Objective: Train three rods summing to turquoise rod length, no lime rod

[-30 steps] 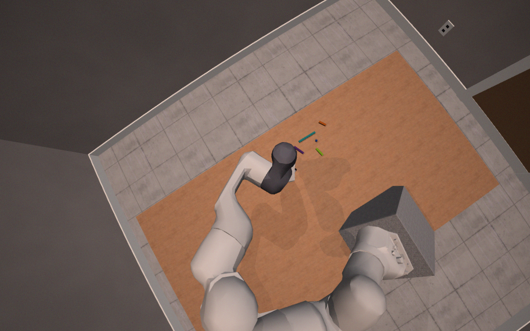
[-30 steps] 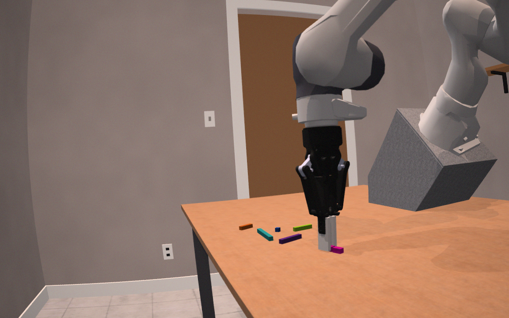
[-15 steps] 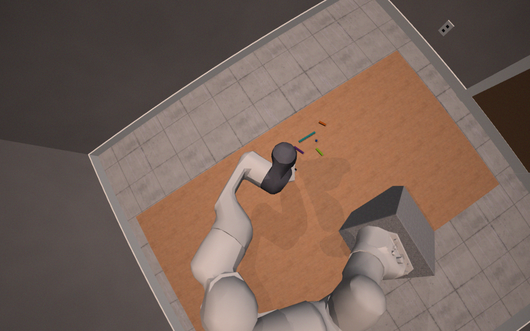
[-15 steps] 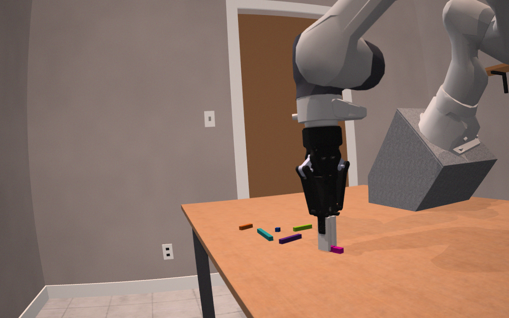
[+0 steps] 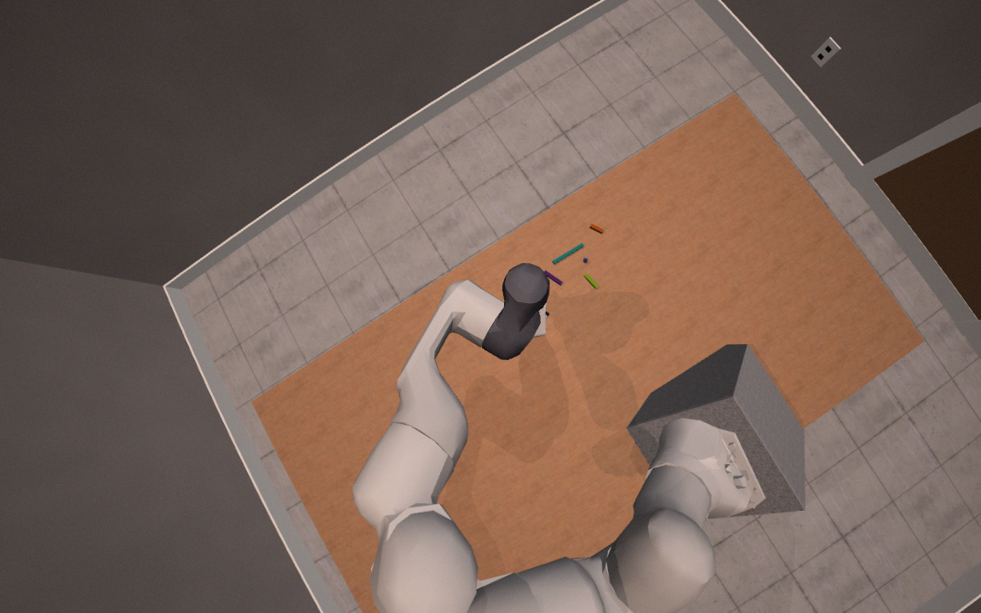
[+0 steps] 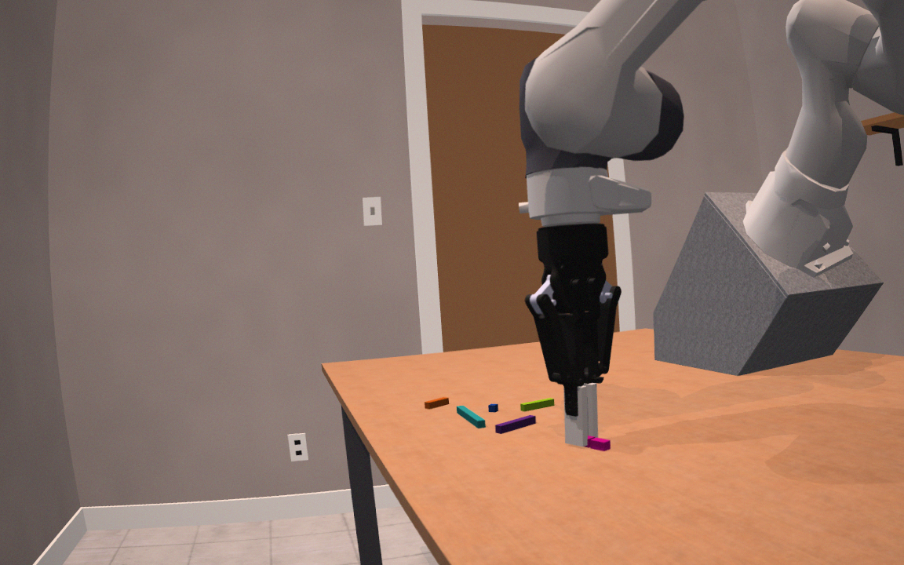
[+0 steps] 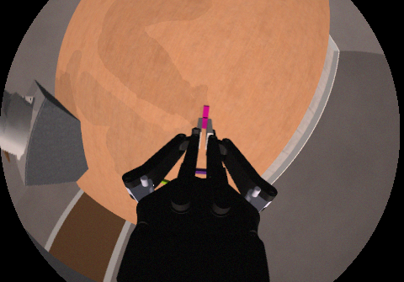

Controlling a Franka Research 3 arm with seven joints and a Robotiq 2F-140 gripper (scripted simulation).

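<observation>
The purple rod is 3 cm ahead of my hand, 12 cm to the right of it and 3 cm below it. From my hand the other things lie so: lime rod: 4 cm behind, 20 cm to the right, 3 cm below; then blue cube: 2 cm ahead, 22 cm to the right, 3 cm below; then turquoise rod: 6 cm ahead, 19 cm to the right, 3 cm below.
</observation>
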